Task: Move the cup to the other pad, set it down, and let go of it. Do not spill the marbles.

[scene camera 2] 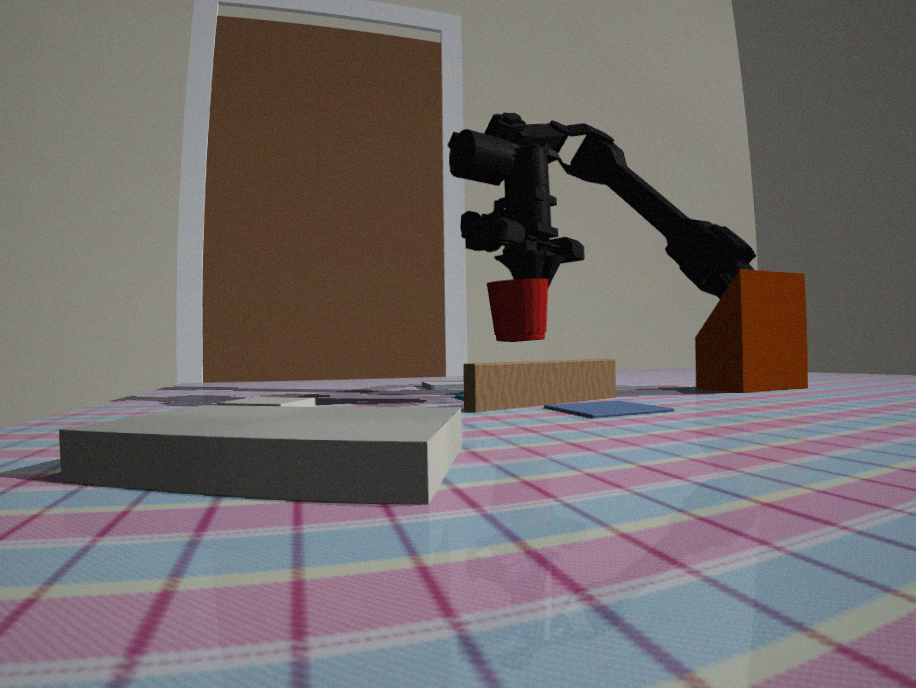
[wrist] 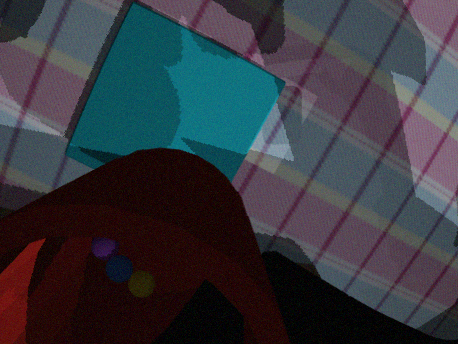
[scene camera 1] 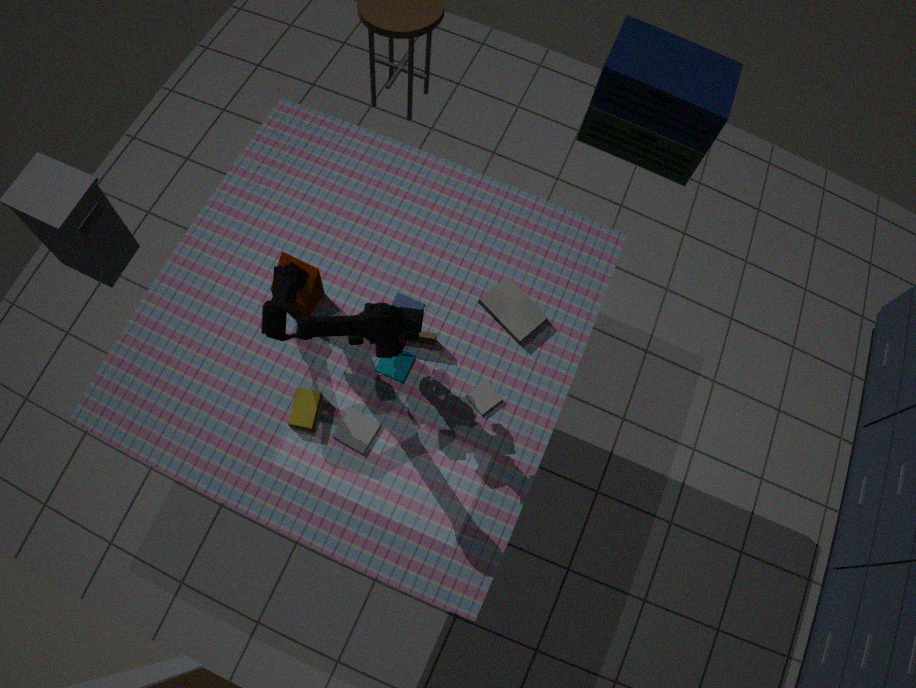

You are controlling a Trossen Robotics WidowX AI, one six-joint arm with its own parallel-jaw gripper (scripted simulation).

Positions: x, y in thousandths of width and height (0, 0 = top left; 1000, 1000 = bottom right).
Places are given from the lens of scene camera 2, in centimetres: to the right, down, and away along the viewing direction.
red cup (scene camera 2: 566, 445): 7, -4, 57
flat grey slab (scene camera 2: 388, 661): -4, 4, 20
wooden block (scene camera 2: 552, 560): 5, 4, 51
blue pad (scene camera 2: 658, 595): 14, 6, 46
The marked spots on the flat grey slab and the wooden block are 33 cm apart.
